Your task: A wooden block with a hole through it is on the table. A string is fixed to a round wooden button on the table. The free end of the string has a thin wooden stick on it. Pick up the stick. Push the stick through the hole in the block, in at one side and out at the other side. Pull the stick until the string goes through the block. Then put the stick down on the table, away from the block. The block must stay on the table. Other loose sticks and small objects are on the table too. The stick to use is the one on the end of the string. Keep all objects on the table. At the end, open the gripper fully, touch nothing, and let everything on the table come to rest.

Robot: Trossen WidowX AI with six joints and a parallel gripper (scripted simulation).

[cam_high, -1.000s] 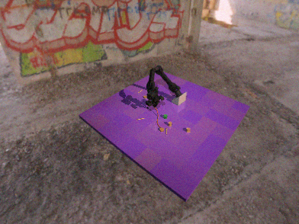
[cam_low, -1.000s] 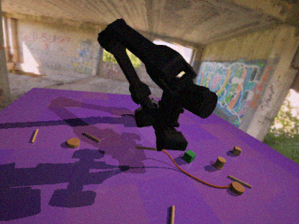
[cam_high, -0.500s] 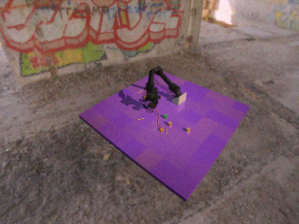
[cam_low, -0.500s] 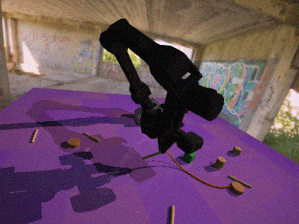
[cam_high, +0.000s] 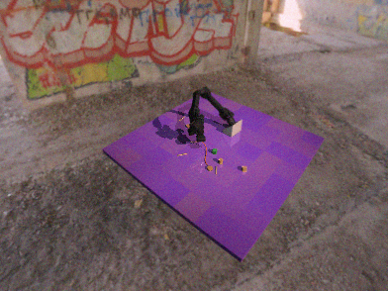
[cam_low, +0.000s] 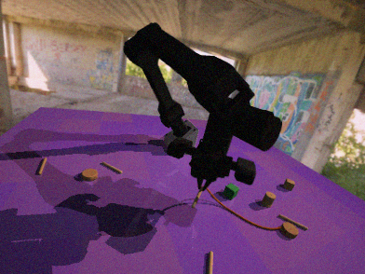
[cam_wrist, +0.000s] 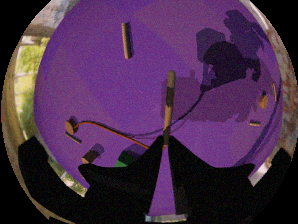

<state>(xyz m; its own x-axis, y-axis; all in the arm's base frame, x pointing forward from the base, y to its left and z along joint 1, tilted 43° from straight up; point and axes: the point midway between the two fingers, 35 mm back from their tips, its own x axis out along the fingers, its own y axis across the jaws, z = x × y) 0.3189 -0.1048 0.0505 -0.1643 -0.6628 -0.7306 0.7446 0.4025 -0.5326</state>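
The thin wooden stick is 10 mm ahead of my gripper tip and 10 mm to the right of it. From my gripper tip the other things lie so: green cube (10 mm behind, 130 mm to the left, 40 mm below).
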